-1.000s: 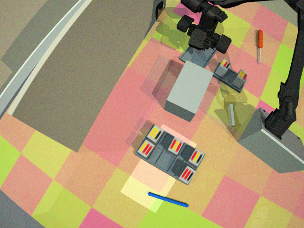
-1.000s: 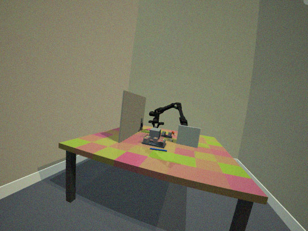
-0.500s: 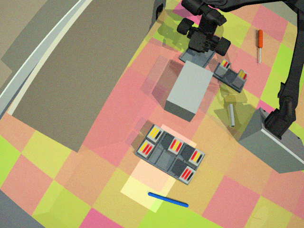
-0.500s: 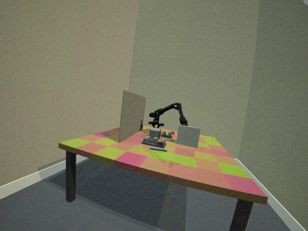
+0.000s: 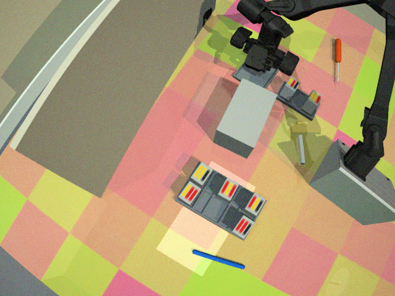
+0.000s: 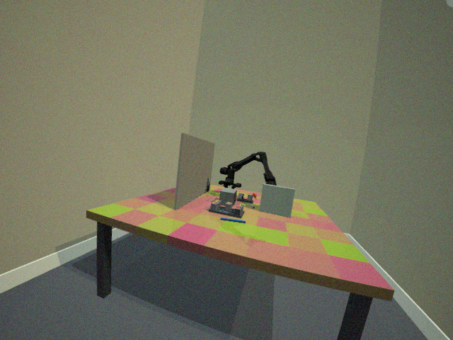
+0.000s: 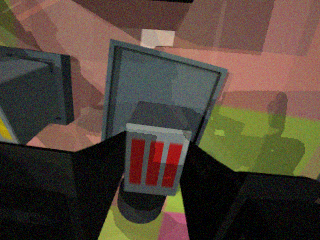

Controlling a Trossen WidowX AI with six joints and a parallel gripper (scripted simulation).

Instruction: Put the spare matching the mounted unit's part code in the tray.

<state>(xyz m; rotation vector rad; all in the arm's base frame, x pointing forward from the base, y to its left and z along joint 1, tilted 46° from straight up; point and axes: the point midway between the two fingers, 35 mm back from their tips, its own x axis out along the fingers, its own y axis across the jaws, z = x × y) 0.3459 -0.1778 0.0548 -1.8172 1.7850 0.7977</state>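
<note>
Now: gripper tip 3 cm above the grey tray. Round my gripper tip: upright panel 22 cm to the left, 19 cm ahead, 19 cm above; then spare 2 cm above; then blue stick 50 cm to the left, 21 cm behind, 3 cm below.
</note>
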